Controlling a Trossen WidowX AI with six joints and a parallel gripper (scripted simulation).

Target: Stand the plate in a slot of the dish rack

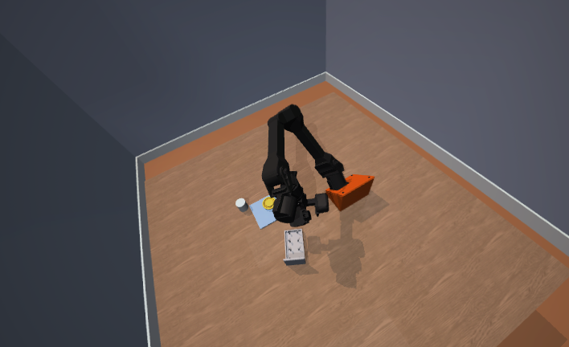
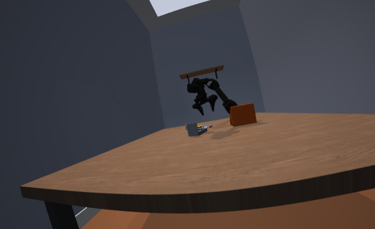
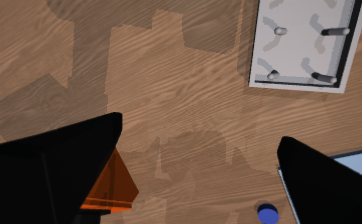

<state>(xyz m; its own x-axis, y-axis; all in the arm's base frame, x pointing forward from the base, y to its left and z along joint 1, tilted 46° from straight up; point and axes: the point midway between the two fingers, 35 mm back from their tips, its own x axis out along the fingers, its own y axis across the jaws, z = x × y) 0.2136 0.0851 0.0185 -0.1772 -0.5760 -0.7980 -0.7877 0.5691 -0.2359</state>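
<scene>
The yellow plate lies 190 mm to the right of my gripper tip, 100 mm below it and 80 mm ahead of it. The rest, counted from my gripper tip: blue spoon (180 mm to the right, 110 mm below, 20 mm behind); grey dish rack (90 mm below, 90 mm ahead, 30 mm to the left); light blue mat (170 mm to the right, 110 mm below, 90 mm ahead).
</scene>
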